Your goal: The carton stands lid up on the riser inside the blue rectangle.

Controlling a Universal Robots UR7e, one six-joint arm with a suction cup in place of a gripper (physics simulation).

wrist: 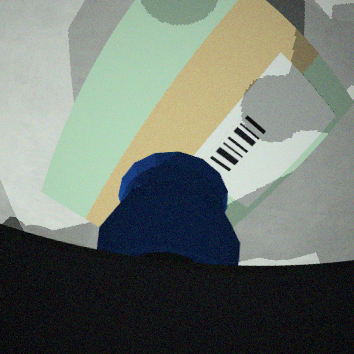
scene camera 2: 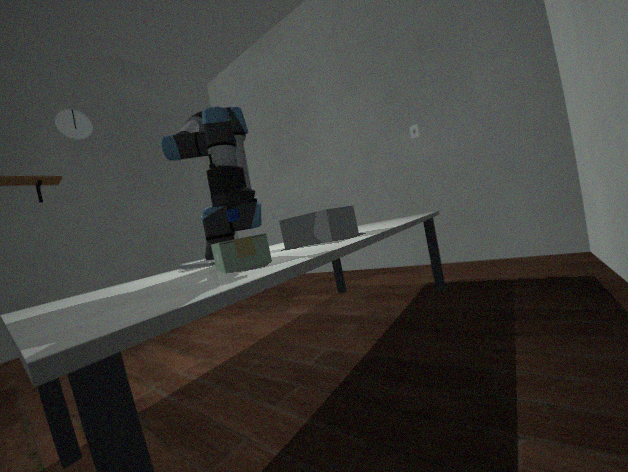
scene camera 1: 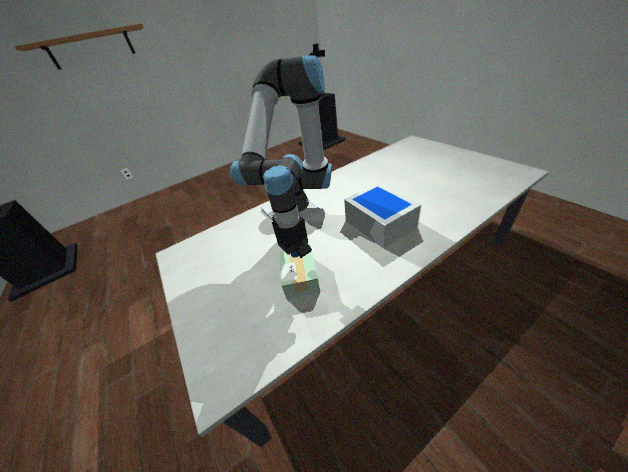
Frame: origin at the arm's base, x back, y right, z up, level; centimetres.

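Seen in the pictures: end effector, tool point: (wrist: 172, 202) (scene camera 2: 234, 220) (scene camera 1: 295, 253).
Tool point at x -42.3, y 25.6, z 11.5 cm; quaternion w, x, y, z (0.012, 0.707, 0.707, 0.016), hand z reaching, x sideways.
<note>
Offsets run from my tool point to a thing's middle. Level surfaces: height alone.
The green carton {dx +0.4, dy +0.3, dz -9.2 cm} (scene camera 1: 299, 274) (scene camera 2: 243, 256) (wrist: 110, 110) stands on the table, lid up, with an orange tape strip and a white barcode label on top. My suction cup (scene camera 1: 294, 254) (scene camera 2: 233, 216) (wrist: 172, 200) is blue and points down over the carton. In scene view 2 a small gap shows between the cup and the carton's top, so it is open and holds nothing. The grey riser {dx +0.3, dy -44.2, dz -7.1 cm} (scene camera 1: 362, 223) (scene camera 2: 304, 231) stands apart from the carton, farther along the table. The blue rectangle {dx +0.3, dy -44.2, dz -1.1 cm} (scene camera 1: 381, 201) lies on the riser's top; it is hidden in scene view 2.
The white table {dz -13.1 cm} (scene camera 1: 456, 167) (scene camera 2: 126, 299) carries the carton, the riser and the arm's base. A thin pale edge (scene camera 1: 266, 214) sticks out behind the wrist. Dark stands (scene camera 1: 30, 248) are on the floor beyond the table, and a wooden shelf (scene camera 1: 81, 36) is on the wall.
</note>
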